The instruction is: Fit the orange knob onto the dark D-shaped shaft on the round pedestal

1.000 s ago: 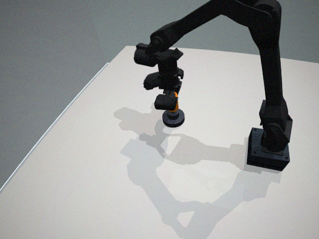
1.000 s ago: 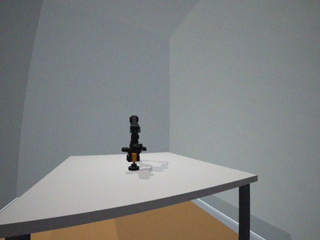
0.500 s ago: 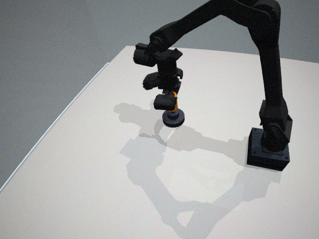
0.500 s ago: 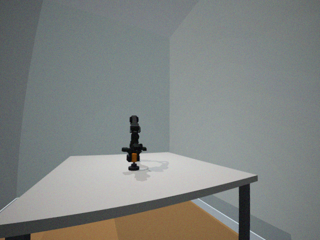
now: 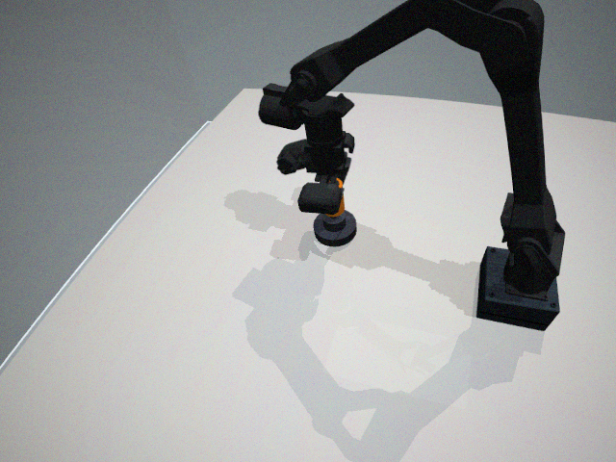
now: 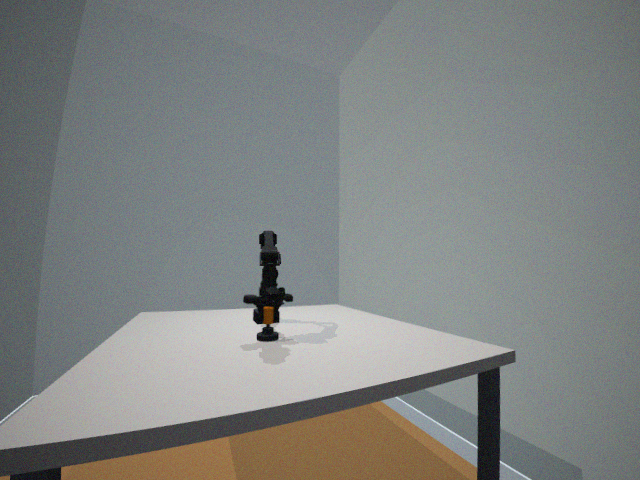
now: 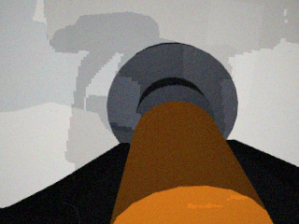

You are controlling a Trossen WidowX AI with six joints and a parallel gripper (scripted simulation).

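Right now my gripper tip is 20 mm below the orange knob. Round my gripper tip: pedestal 40 mm below.
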